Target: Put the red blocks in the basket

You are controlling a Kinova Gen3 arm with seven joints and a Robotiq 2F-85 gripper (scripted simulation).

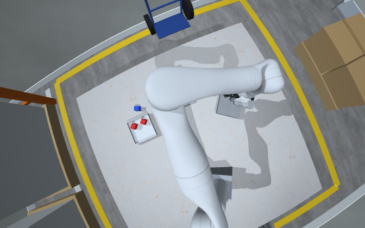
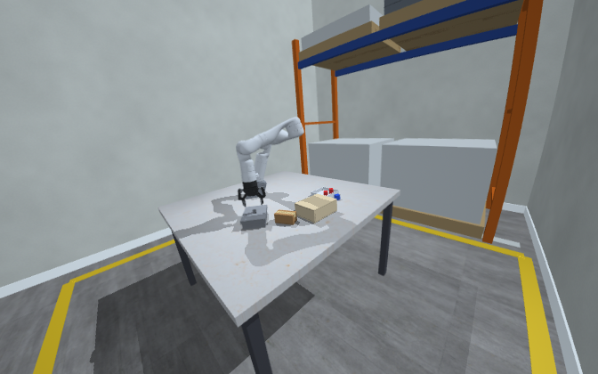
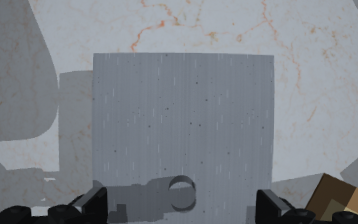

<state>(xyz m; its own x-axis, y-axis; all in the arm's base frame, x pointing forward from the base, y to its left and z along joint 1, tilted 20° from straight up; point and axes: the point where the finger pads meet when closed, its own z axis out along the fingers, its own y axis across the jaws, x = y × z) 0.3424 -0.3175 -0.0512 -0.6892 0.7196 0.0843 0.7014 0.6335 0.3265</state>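
Right now my hand is 5 cm above the lid. The rest, counted from my hand: light wooden cabinet (24 cm ahead, 25 cm to the left, 6 cm below); then cardboard box (16 cm ahead, 8 cm to the left, 6 cm below); then drawer (23 cm ahead, 25 cm to the left, 6 cm below).
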